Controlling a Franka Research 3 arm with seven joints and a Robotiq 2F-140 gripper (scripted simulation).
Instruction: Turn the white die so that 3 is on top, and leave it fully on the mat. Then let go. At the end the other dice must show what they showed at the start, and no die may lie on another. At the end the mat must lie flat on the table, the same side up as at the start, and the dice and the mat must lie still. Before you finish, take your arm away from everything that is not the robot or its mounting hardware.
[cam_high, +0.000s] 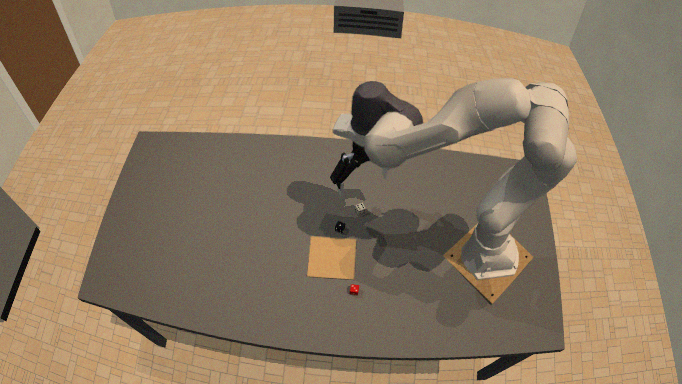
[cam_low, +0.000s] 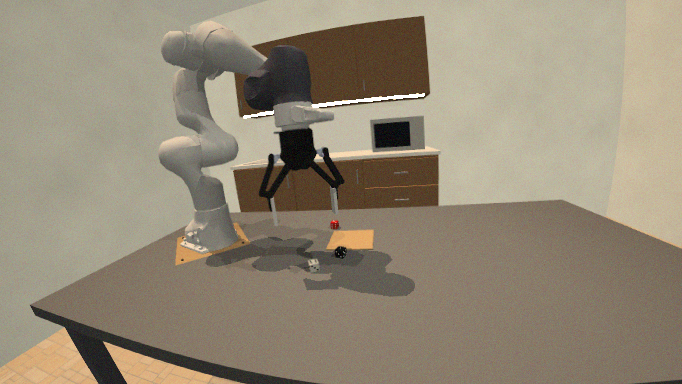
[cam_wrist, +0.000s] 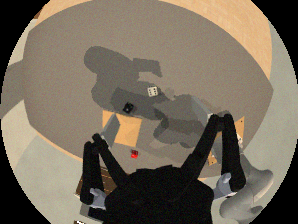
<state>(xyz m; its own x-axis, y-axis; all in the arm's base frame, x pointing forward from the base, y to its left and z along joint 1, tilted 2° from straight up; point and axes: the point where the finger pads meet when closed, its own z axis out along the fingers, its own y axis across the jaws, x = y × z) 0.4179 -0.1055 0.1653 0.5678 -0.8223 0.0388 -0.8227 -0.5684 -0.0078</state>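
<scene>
My gripper is now 140 mm above the white die. From my hand the other things lie so: red die (30 mm behind, 290 mm to the left, 140 mm below); then black die (50 mm ahead, 80 mm to the left, 140 mm below); then tan mat (60 mm ahead, 190 mm to the left, 150 mm below).
</scene>
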